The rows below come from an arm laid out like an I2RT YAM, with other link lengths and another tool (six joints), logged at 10 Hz.
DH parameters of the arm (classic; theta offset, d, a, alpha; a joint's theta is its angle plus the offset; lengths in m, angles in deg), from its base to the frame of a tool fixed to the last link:
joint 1: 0 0.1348 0.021 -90
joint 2: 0 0 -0.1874 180
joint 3: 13.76 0 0.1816 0
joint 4: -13.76 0 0.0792 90
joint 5: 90 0.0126 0 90
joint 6: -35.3 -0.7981 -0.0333 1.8
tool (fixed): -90 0.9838 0 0
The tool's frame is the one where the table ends.
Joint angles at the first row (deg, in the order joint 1, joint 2, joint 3, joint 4, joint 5, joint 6):
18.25 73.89 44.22 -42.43 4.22 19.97
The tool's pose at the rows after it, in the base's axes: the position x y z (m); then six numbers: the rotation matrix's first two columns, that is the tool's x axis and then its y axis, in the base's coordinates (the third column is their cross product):
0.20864 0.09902 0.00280 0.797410 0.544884 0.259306 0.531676 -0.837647 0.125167
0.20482 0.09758 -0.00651 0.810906 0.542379 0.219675 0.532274 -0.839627 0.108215
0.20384 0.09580 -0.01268 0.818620 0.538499 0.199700 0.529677 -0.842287 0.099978
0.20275 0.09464 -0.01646 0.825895 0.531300 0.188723 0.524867 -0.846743 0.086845
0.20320 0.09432 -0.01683 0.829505 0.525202 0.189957 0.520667 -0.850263 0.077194
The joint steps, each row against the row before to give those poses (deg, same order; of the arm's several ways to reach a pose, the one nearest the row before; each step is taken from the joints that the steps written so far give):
-0.05 4.04 0.80 0.07 -0.70 -0.17
-0.33 3.19 0.40 0.25 -0.36 0.06
-0.54 2.01 0.02 0.73 -0.19 -0.17
-0.74 1.17 -0.11 0.47 -0.61 -0.20
-0.64 0.27 0.03 0.16 -0.60 -0.23

